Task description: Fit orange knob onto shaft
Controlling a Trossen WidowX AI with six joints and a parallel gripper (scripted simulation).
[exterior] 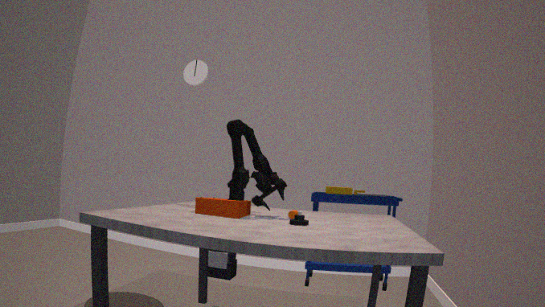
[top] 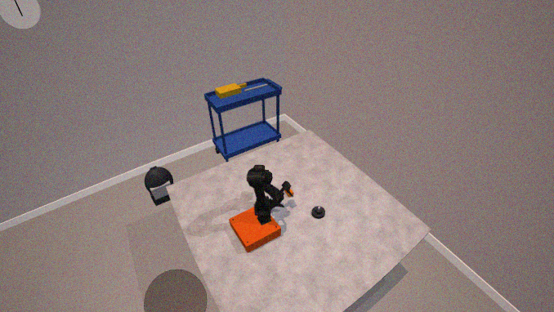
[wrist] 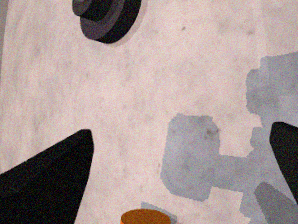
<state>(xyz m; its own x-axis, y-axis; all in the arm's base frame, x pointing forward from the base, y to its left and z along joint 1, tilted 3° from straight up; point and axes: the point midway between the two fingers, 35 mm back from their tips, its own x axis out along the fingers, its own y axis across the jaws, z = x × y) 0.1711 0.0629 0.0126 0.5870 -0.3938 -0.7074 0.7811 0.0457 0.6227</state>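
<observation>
The orange knob is 90 mm to the left of my gripper tip, 70 mm ahead of it and 50 mm below it. Also, from my gripper tip: pedestal: 140 mm ahead, 120 mm to the right, 40 mm below.
</observation>
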